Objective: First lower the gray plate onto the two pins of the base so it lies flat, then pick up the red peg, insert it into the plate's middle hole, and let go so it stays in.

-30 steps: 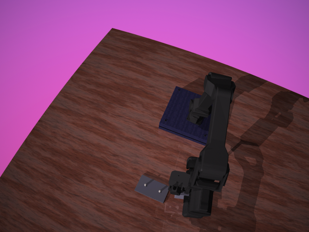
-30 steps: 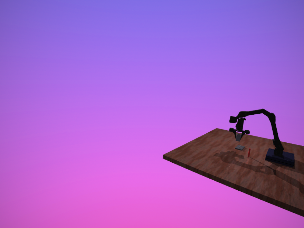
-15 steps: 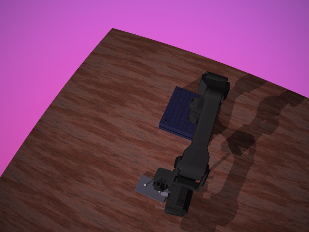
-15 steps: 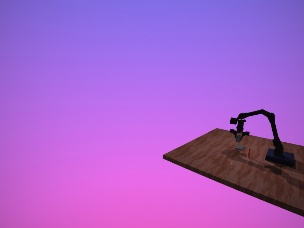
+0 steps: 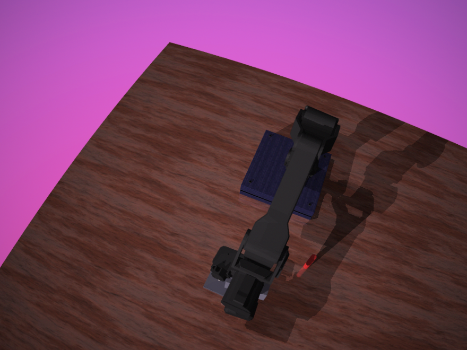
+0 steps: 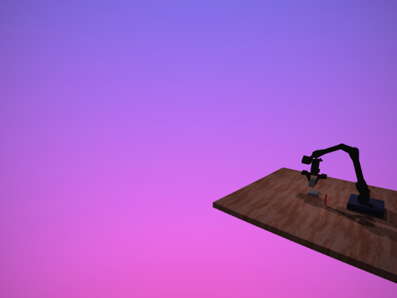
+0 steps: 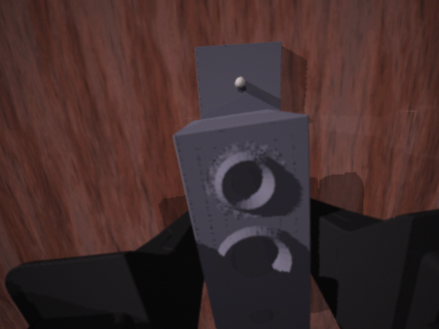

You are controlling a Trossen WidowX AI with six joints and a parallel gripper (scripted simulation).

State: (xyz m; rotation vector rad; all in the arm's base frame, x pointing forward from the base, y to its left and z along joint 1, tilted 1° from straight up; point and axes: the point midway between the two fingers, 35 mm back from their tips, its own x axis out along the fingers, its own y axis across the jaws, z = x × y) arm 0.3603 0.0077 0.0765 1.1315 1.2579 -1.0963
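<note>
The red peg is 14 cm behind my gripper tip, 12 cm to the left of it and 5 cm below it. Round my gripper tip: gray plate (3 cm above).
</note>
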